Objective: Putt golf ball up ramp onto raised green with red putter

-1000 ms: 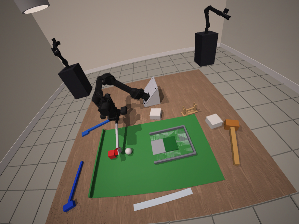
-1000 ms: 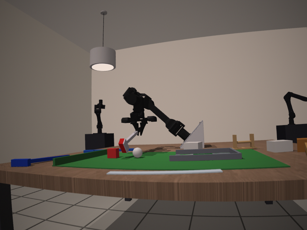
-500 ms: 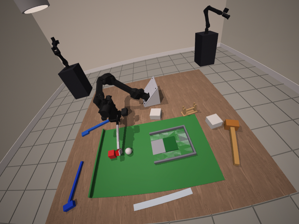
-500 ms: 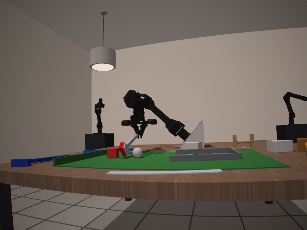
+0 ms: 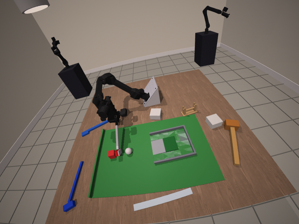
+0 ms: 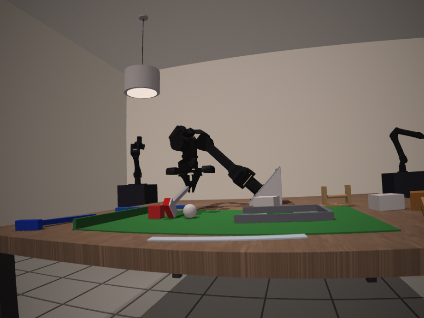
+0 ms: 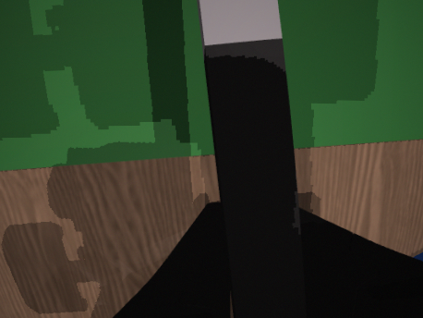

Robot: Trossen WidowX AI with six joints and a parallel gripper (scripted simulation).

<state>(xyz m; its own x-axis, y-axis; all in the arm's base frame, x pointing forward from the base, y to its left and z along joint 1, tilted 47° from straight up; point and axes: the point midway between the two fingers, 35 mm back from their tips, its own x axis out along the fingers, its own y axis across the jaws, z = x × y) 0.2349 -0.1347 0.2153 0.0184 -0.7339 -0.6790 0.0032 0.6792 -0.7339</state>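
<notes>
My gripper tip is now 12 cm short of the red putter. The rest, counted from my gripper tip: mat (24 cm ahead, 20 cm to the left, 7 cm below); then red cube (23 cm ahead, 5 cm to the right, 5 cm below); then white golf ball (22 cm ahead, 7 cm to the left, 5 cm below).
</notes>
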